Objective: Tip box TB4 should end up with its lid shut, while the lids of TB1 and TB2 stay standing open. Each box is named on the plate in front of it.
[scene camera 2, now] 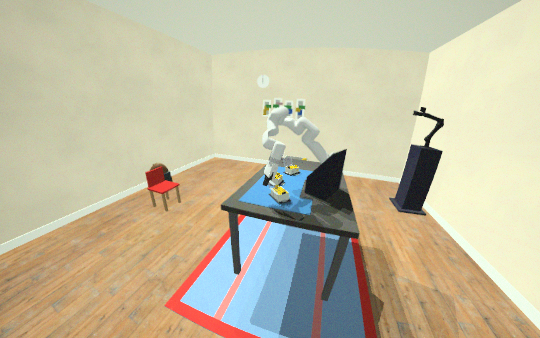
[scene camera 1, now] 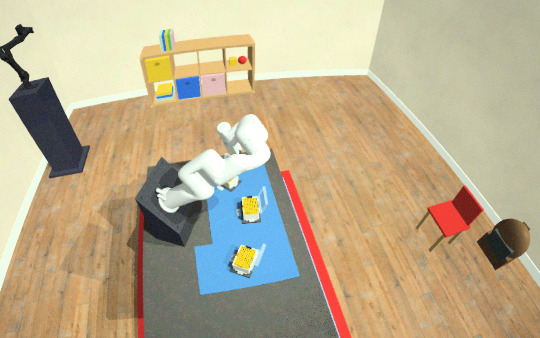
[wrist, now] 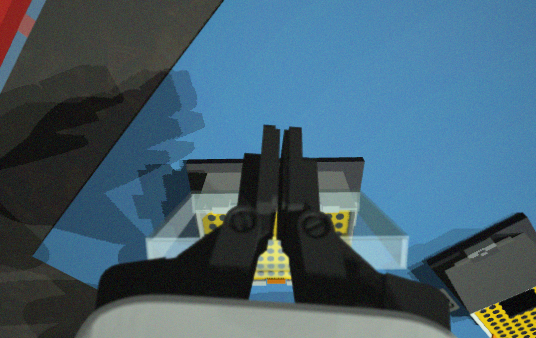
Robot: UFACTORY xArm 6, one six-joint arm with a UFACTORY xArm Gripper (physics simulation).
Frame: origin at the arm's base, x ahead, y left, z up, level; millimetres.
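Seen in the pictures: gripper, between the fingertips: (scene camera 2: 264, 185) (wrist: 279, 148); arm's base, origin of its link: (scene camera 2: 327, 162) (scene camera 1: 168, 200).
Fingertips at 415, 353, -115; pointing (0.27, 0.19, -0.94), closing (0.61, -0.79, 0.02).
Observation:
Offsets run from my fingertips to a thing's top centre, as dx, dy, dz. "spot": to the spot under its first point. Level surfaces: height alone.
The box {-92, -83, -47} (wrist: 272, 260) (scene camera 1: 231, 183) (scene camera 2: 280, 194) under my gripper has a yellow rack. Its clear lid {spot: +1, -62, +22} (wrist: 382, 250) leans partway over the rack, its free edge raised. The middle box {+4, -342, -47} (scene camera 1: 250, 209) (wrist: 520, 320) has its clear lid (scene camera 1: 263, 198) standing open. Another box {-102, -641, -55} (scene camera 1: 245, 258) (scene camera 2: 292, 170) also has its lid {spot: -25, -695, +22} (scene camera 1: 260, 255) open. The name plates cannot be read. My gripper (wrist: 279, 148) (scene camera 2: 266, 183) is shut and empty, its fingertips at the lid's hinge side in the wrist view. The arm hides it in scene camera 1. Contact with the lid cannot be judged.
The boxes stand on a blue mat {dz -121} (scene camera 1: 220, 270) (wrist: 400, 75) on a dark table {dz -124} (scene camera 1: 175, 300). The arm's black base block (scene camera 1: 165, 225) (scene camera 2: 325, 180) stands beside the mat. A red chair (scene camera 1: 447, 217) and a shelf (scene camera 1: 200, 46) stand away from the table.

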